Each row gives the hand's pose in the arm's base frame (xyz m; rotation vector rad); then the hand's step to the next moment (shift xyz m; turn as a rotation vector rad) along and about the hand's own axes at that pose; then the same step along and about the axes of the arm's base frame.
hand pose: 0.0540 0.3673 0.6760 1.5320 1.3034 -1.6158
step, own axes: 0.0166 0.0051 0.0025 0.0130 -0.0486 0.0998
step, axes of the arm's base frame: 0.0002 -0.0005 -0.0175 -0.0873 -0.0688 -0.0116
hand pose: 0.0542 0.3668 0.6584 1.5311 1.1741 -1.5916
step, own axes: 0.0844 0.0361 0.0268 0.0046 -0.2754 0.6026
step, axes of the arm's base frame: 0.0104 -0.0272 -0.0911 -0.5018 -0.4326 -0.0006
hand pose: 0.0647 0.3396 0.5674 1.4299 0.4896 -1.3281
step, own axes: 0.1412 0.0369 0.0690 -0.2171 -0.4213 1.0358
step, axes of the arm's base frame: 0.0416 -0.1222 -0.0969 -0.8847 -0.6827 0.2207
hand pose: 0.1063 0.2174 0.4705 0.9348 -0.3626 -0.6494
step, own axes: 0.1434 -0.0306 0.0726 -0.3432 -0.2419 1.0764
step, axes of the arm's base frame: 0.0573 -0.1523 0.0167 -0.9385 -0.5489 0.3909
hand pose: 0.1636 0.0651 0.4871 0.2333 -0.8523 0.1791
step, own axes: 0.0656 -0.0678 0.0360 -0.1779 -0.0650 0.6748
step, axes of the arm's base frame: 0.0332 -0.0708 0.0639 -0.5859 -0.2586 0.2848
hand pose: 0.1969 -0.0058 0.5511 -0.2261 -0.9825 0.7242
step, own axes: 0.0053 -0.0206 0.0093 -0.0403 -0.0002 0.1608
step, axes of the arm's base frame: 0.0036 -0.0133 0.0187 -0.1458 -0.0488 0.0619
